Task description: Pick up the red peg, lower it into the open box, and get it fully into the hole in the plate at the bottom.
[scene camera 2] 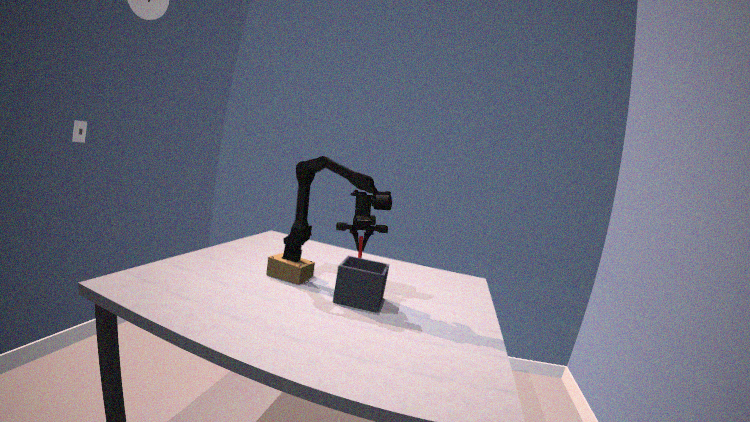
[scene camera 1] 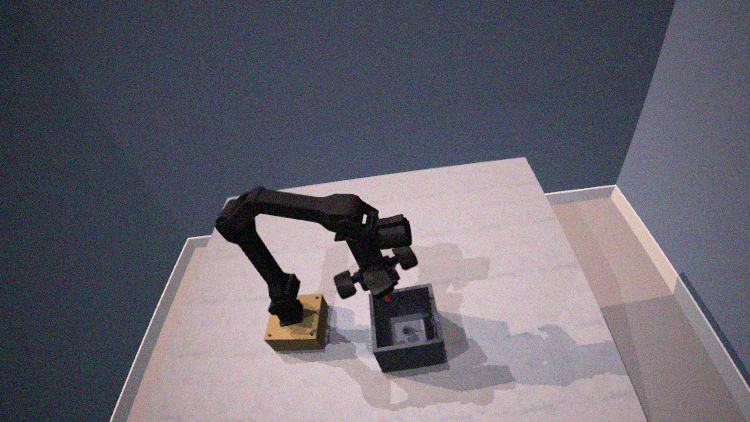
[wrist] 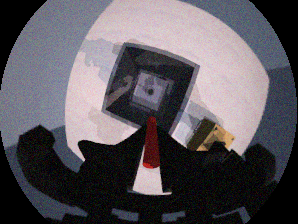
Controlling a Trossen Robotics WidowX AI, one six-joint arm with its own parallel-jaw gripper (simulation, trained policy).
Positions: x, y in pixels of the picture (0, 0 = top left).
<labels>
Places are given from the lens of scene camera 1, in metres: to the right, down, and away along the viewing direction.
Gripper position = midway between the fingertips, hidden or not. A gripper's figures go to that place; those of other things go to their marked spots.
gripper (scene camera 1: 385, 292): 0.03, 0.20, 0.82
box (scene camera 1: 406, 301): 0.08, 0.24, 0.89
light grey plate (scene camera 1: 406, 329): 0.08, 0.31, 0.87
</labels>
